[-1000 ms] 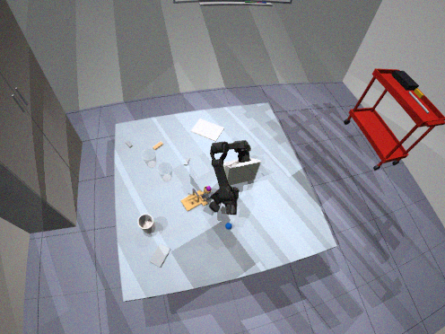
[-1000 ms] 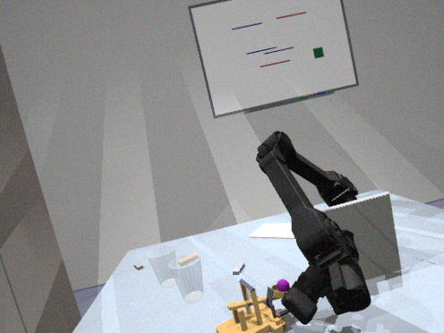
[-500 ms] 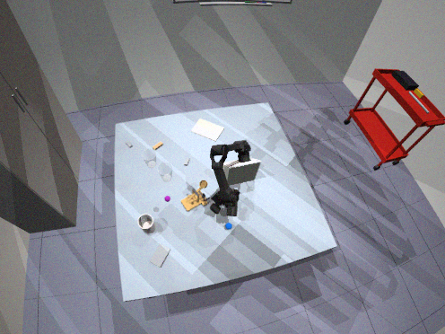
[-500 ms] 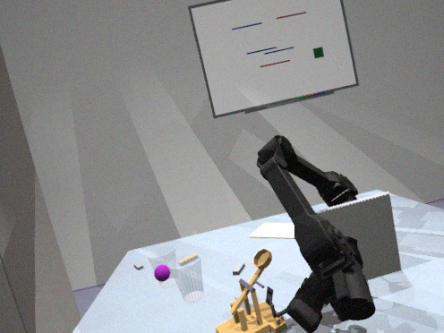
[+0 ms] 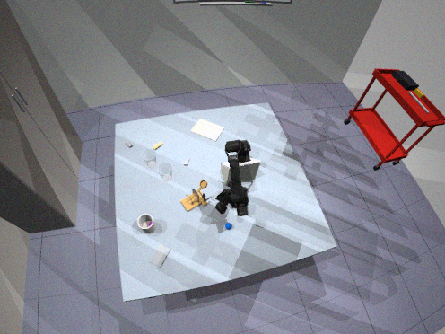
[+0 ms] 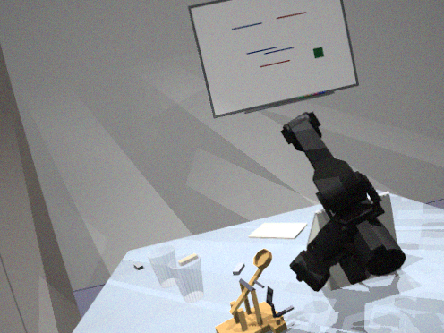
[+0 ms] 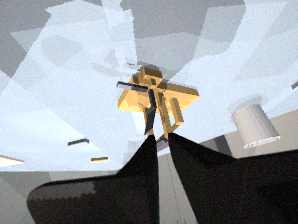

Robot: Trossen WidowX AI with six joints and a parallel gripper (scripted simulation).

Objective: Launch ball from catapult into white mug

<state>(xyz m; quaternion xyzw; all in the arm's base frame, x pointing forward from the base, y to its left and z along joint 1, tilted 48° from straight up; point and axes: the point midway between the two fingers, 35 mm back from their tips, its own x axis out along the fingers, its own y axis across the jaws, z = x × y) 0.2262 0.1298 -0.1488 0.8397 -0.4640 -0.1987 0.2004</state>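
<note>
The wooden catapult is 80 mm to the right of my gripper tip, 80 mm ahead of it and 50 mm below it. Also, from my gripper tip: white mug 420 mm ahead, 100 mm below, 20 mm to the left; blue ball 150 mm to the left, 110 mm below, 30 mm behind; grey flat plate 400 mm ahead, 200 mm to the left, 120 mm below.
</note>
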